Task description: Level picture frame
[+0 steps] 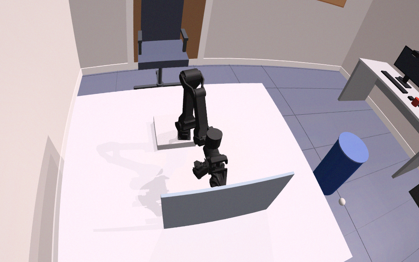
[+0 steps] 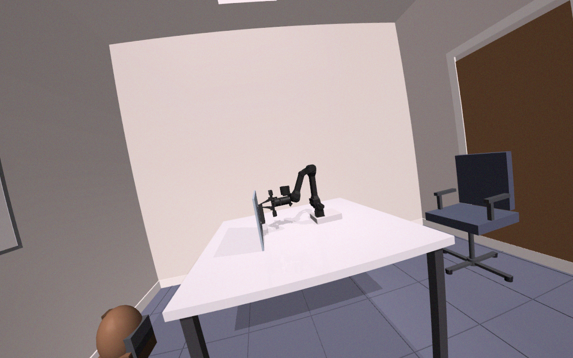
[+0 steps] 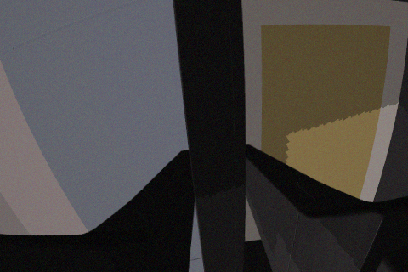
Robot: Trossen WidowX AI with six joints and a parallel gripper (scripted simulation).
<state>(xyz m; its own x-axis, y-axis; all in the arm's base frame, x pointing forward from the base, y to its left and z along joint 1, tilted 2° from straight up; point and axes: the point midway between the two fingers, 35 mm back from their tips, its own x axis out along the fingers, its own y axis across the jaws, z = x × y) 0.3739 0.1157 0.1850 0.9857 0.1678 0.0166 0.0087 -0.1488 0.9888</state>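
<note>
Now: the picture frame 1 cm to the left of my gripper tip and 5 cm below it. From my gripper tip the other things lie so: wall panel (2 cm ahead, 1 cm to the left, 6 cm below).
</note>
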